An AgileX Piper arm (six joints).
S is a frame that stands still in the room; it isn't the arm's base.
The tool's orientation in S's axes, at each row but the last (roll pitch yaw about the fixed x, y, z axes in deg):
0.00 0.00 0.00
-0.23 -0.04 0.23
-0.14 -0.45 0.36
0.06 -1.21 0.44
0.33 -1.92 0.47
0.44 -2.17 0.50
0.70 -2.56 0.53
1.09 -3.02 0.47
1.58 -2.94 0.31
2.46 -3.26 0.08
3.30 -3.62 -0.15
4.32 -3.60 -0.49
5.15 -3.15 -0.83
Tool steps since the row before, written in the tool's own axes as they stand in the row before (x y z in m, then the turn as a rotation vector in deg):
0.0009 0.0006 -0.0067 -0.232 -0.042 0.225
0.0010 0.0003 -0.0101 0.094 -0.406 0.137
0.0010 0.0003 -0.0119 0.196 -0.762 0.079
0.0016 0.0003 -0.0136 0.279 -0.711 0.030
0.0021 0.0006 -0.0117 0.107 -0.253 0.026
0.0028 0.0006 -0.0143 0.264 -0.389 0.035
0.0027 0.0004 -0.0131 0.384 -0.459 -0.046
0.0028 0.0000 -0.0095 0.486 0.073 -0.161
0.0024 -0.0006 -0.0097 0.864 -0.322 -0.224
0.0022 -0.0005 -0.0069 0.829 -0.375 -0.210
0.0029 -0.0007 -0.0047 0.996 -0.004 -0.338
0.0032 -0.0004 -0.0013 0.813 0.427 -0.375
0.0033 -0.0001 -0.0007 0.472 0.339 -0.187
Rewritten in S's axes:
0.0009 0.0006 -0.0067 -0.232 -0.042 0.225
0.0010 0.0003 -0.0101 0.096 -0.405 0.139
0.0011 0.0003 -0.0119 0.200 -0.761 0.082
0.0019 0.0003 -0.0136 0.284 -0.709 0.035
0.0025 0.0007 -0.0116 0.108 -0.252 0.028
0.0033 0.0007 -0.0142 0.266 -0.387 0.042
0.0033 0.0006 -0.0130 0.390 -0.455 -0.034
0.0033 0.0002 -0.0093 0.493 0.080 -0.134
0.0029 -0.0003 -0.0096 0.876 -0.311 -0.188
0.0026 -0.0002 -0.0068 0.841 -0.364 -0.178
0.0032 -0.0004 -0.0045 1.015 0.013 -0.274
0.0033 -0.0003 -0.0011 0.837 0.447 -0.290
0.0033 -0.0001 -0.0005 0.485 0.347 -0.130

